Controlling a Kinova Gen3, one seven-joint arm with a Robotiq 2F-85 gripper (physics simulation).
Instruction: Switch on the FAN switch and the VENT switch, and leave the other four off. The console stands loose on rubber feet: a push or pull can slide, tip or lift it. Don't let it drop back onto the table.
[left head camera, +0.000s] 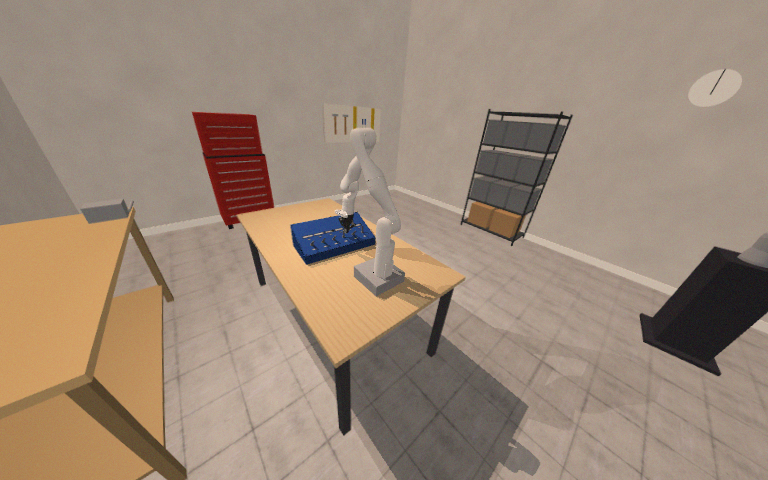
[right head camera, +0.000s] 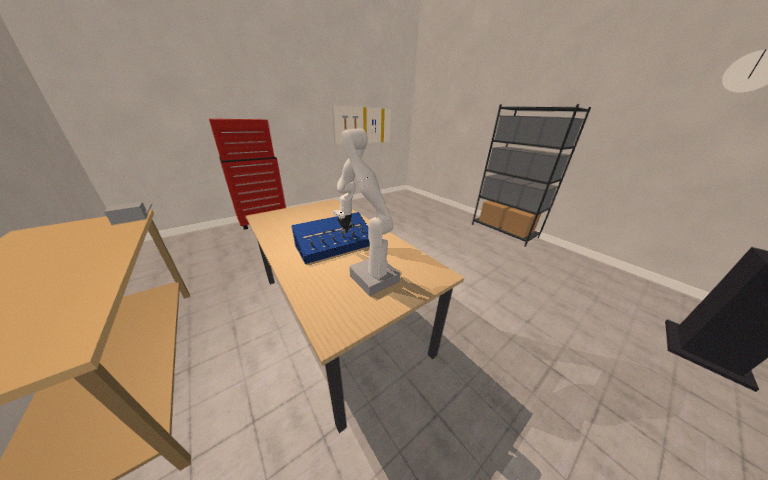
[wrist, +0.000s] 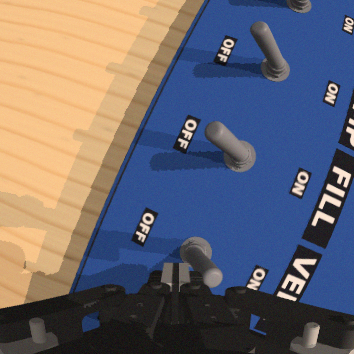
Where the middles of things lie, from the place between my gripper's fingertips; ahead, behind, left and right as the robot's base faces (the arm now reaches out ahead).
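Of the vent lever (wrist: 211, 275) I can say that my hand is 10 mm above it, 10 mm to the right of it and 10 mm short of it. The fill lever (wrist: 218, 134) is 80 mm to the left of my hand, 10 mm ahead and 10 mm below, while the blue console (left head camera: 303, 233) is 40 mm below my hand, 90 mm ahead of it and 30 mm to the left of it.
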